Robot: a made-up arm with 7 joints.
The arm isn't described. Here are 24 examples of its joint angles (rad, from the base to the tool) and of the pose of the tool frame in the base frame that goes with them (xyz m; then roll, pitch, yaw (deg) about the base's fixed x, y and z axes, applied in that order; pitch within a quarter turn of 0, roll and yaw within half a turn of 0).
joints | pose
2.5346 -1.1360 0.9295 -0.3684 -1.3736 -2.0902 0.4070 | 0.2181 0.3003 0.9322 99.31 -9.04 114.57
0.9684 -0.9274 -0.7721 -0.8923 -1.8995 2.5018 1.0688 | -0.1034 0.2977 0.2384 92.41 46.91 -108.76
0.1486 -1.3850 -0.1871 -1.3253 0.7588 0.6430 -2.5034 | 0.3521 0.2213 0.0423 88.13 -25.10 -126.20
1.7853 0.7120 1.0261 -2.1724 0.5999 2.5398 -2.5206 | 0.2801 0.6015 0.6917 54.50 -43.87 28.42
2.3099 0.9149 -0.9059 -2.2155 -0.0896 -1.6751 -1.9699 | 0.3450 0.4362 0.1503 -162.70 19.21 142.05
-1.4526 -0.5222 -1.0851 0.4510 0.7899 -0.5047 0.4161 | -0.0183 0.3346 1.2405 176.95 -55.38 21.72
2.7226 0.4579 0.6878 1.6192 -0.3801 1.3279 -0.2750 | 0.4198 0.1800 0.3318 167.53 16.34 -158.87
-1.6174 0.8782 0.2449 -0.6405 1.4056 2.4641 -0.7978 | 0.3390 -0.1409 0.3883 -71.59 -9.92 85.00
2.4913 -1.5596 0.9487 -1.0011 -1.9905 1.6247 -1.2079 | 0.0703 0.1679 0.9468 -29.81 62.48 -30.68
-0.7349 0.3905 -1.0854 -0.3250 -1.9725 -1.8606 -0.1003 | -0.1424 -0.2160 0.8229 49.24 58.49 -158.33
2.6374 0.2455 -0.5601 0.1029 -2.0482 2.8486 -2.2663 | 0.2567 0.3737 0.5350 -76.49 -66.32 131.22
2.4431 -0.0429 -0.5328 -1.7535 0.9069 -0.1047 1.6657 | 0.2435 0.7425 0.8828 164.29 -61.01 -70.22
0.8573 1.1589 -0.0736 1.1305 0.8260 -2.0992 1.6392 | -0.3628 -0.1530 0.9251 45.53 18.36 139.56
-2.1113 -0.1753 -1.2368 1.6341 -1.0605 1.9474 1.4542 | -0.2025 0.5089 0.6405 2.77 45.79 159.83
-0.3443 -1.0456 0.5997 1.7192 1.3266 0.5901 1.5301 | -0.4350 -0.2887 0.6924 173.68 -43.97 106.57
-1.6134 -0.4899 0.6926 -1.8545 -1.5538 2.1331 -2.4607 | -0.0240 -0.3010 0.8210 167.73 -32.89 104.42
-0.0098 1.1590 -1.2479 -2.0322 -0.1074 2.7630 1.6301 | -0.0601 -0.4361 0.8168 76.68 -13.99 -32.87
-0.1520 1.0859 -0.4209 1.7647 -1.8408 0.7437 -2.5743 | -0.0048 0.1402 0.9842 120.70 53.32 -108.22
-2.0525 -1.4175 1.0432 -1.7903 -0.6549 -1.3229 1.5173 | 0.1465 -0.4163 0.8071 -164.21 -7.00 -16.26
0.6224 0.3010 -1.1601 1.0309 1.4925 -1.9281 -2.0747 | -0.1506 0.0079 1.0102 55.29 -34.04 -90.90
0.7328 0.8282 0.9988 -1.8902 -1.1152 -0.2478 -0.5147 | 0.4755 0.0726 0.4956 -56.82 48.16 -57.27
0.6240 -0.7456 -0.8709 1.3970 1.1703 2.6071 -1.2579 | -0.2339 -0.2491 0.7474 111.57 13.22 153.30
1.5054 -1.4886 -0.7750 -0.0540 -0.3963 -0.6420 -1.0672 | -0.1979 0.5694 0.0937 -145.81 -25.86 86.90
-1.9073 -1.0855 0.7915 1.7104 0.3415 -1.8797 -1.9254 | -0.4273 0.0032 1.1291 54.03 -62.42 14.31
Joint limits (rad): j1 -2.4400..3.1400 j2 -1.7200..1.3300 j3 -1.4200..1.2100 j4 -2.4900..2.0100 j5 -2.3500..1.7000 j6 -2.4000..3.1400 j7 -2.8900..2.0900
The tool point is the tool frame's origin. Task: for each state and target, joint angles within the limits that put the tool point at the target. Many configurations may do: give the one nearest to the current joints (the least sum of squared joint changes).
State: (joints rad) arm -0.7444 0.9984 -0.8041 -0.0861 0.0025 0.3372 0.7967
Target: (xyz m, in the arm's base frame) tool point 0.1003 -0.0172 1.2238
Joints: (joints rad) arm -0.4243 0.7299 -0.9062 -0.1456 -0.2064 0.3953 0.7760
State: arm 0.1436 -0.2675 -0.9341 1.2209 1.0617 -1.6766 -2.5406
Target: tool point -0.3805 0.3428 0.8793
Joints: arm -0.2480 0.0300 -1.0681 1.5574 0.8498 -1.5583 -2.5760
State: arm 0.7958 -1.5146 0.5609 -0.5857 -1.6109 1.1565 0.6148
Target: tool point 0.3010 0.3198 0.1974
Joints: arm 0.7030 -1.4348 0.3211 -0.4896 -1.1281 1.0338 0.6443
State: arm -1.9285 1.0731 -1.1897 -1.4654 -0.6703 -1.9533 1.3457
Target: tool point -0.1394 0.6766 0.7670
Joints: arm -2.4400 0.4291 -1.4200 -0.8344 -0.8077 -1.6516 1.4837
